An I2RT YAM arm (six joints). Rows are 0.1 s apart.
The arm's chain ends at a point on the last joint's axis. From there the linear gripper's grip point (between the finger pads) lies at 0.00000 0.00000 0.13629 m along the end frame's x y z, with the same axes.
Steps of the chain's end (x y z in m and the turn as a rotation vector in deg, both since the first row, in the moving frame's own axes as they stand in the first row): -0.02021, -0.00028, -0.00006, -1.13, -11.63, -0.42; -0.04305, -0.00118, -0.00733, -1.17, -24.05, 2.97; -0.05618, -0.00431, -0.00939, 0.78, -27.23, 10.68; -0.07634, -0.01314, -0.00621, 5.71, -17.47, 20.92; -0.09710, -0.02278, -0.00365, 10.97, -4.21, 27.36; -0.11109, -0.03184, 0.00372, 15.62, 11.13, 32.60; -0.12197, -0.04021, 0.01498, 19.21, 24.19, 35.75
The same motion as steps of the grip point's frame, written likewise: -0.04767, 0.00249, -0.00288, -1.13, -11.63, -0.42; -0.09863, 0.00006, -0.01919, -1.17, -24.05, 2.97; -0.11800, -0.01199, -0.02446, 0.78, -27.23, 10.68; -0.11385, -0.03363, -0.01309, 5.71, -17.47, 20.92; -0.10058, -0.05005, -0.00645, 10.97, -4.21, 27.36; -0.07630, -0.05909, -0.00364, 15.62, 11.13, 32.60; -0.05727, -0.06394, -0.00373, 19.21, 24.19, 35.75
